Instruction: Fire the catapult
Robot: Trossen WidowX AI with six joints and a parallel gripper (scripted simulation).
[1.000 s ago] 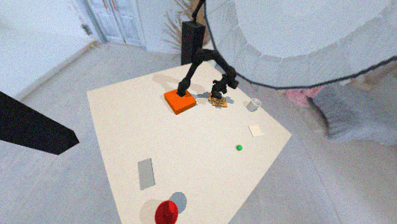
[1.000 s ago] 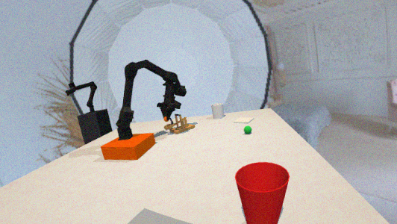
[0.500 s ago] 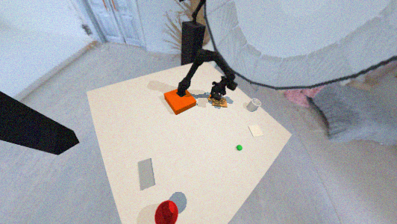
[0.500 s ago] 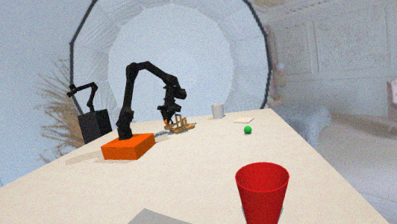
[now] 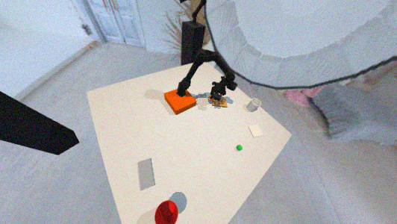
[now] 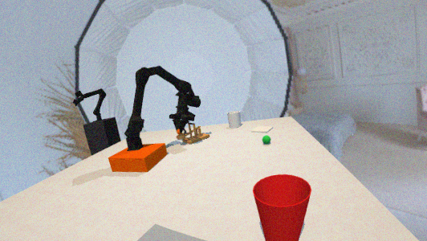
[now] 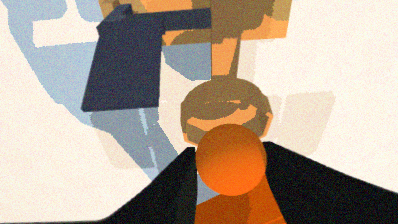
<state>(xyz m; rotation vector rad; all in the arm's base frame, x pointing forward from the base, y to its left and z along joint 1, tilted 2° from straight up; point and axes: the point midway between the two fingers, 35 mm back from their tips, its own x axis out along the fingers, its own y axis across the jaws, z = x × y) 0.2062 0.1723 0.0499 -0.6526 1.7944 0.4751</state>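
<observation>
Now: the orange ball right at my gripper tip. Also, from my gripper tip: white mug (33 cm ahead, 26 cm to the left, 4 cm below); green ball (43 cm ahead, 18 cm to the right, 5 cm below); catapult (4 cm ahead, 5 cm to the left, 2 cm below).
</observation>
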